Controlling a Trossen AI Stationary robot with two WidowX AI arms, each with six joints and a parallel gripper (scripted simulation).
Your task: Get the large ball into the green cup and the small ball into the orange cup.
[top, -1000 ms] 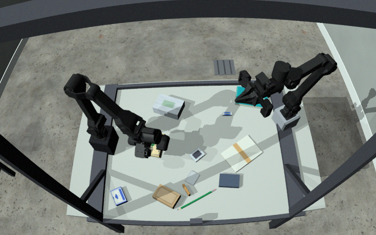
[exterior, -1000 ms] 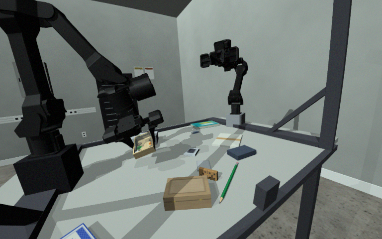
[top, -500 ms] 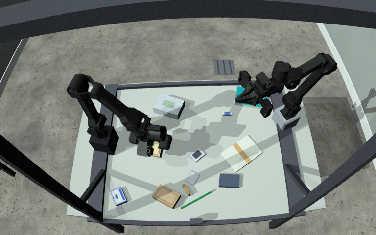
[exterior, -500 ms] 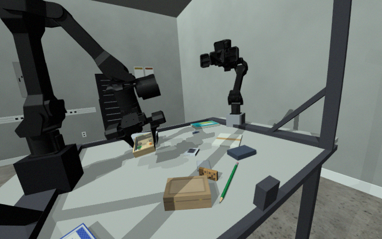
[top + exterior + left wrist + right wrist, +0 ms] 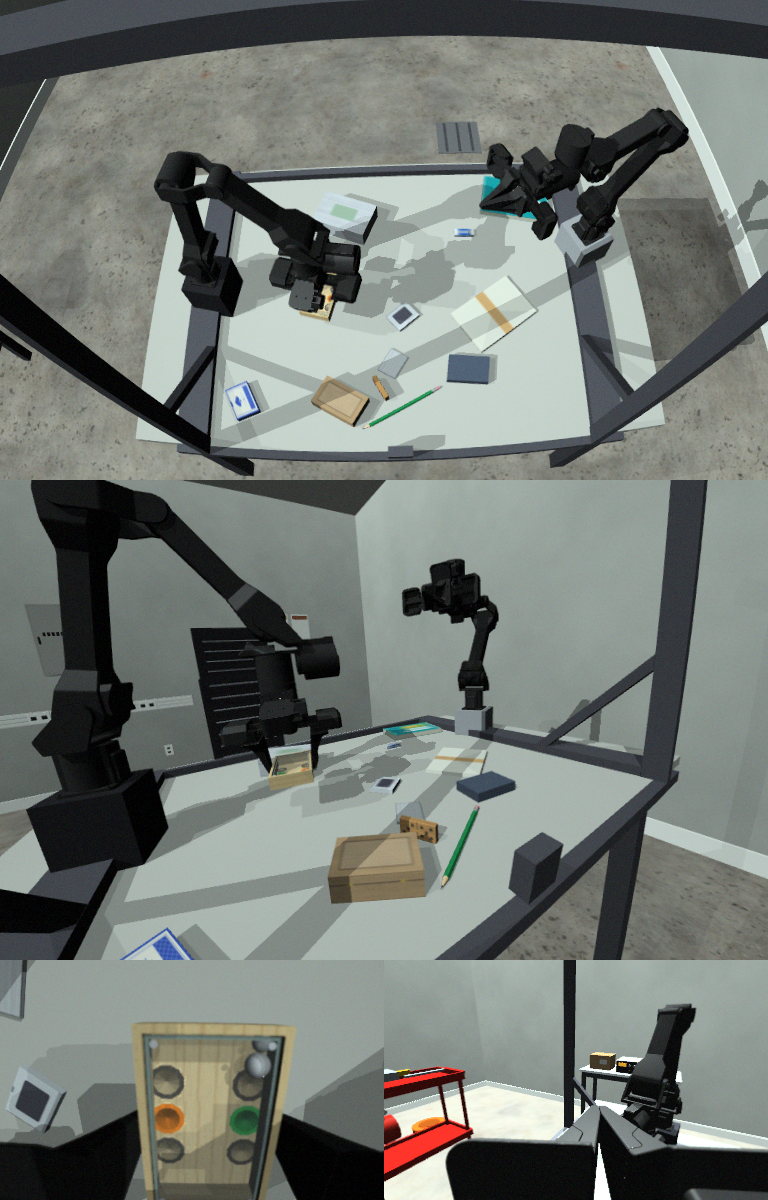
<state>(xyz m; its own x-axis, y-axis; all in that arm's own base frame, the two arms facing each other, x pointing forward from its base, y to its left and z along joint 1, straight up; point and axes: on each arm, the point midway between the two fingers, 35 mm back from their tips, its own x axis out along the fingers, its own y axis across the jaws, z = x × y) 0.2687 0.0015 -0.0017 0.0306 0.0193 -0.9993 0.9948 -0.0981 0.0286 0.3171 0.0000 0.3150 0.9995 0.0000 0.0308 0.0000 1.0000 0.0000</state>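
Right now my left hand is 3 cm above the covered wooden puzzle. From my left hand the other things lie so: dark blue block (19 cm behind, 30 cm to the right, 10 cm below); grey square tile (4 cm behind, 17 cm to the right, 11 cm below); white box (24 cm ahead, 7 cm to the right, 9 cm below).
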